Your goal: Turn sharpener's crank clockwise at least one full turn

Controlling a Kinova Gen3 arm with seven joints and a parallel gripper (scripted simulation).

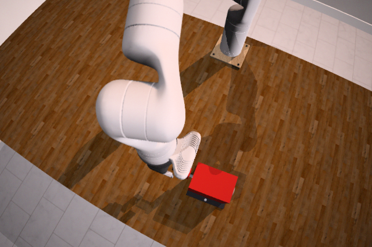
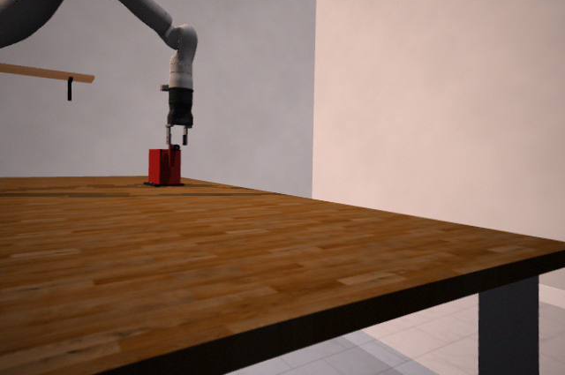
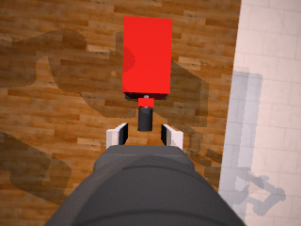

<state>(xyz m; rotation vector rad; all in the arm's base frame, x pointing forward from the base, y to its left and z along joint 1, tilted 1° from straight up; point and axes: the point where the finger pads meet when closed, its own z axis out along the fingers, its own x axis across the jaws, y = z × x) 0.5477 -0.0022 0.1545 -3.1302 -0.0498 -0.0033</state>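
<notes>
Right now my hand is 3 cm above the crank and 2 cm to the right of it.
</notes>
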